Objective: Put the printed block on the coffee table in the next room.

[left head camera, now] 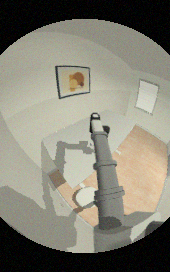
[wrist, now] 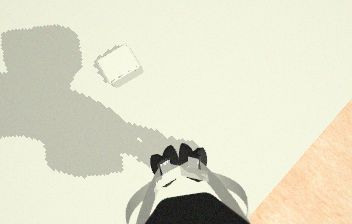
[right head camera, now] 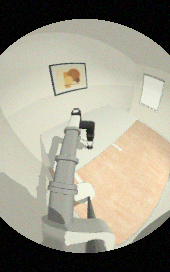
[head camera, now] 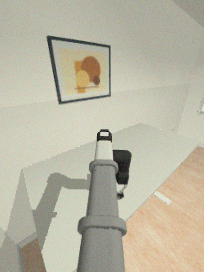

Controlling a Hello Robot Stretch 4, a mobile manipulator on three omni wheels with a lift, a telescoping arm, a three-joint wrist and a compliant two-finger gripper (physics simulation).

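The printed block (wrist: 119, 64), small and white, lies on the white table top (wrist: 260, 50) (head camera: 155, 147) (right head camera: 106, 131) in the upper left part of the wrist view, beside the arm's shadow. I cannot make it out in the head views. My gripper (wrist: 177, 156) (head camera: 120, 194) (right head camera: 90, 145) is shut, its black fingertips close together with nothing between them. It is over the table top, apart from the block, which lies up and to the left of the fingertips in the wrist view. The coffee table does not show in these views.
My telescoping arm (head camera: 102, 205) reaches out over the table. Wooden floor (head camera: 172, 225) (wrist: 320, 170) lies to the right of the table edge. A round white stool-like top (left head camera: 85, 196) is near the arm's base. A framed picture (head camera: 80, 75) hangs behind; a window (left head camera: 147, 96) (right head camera: 152, 92) is at the right.
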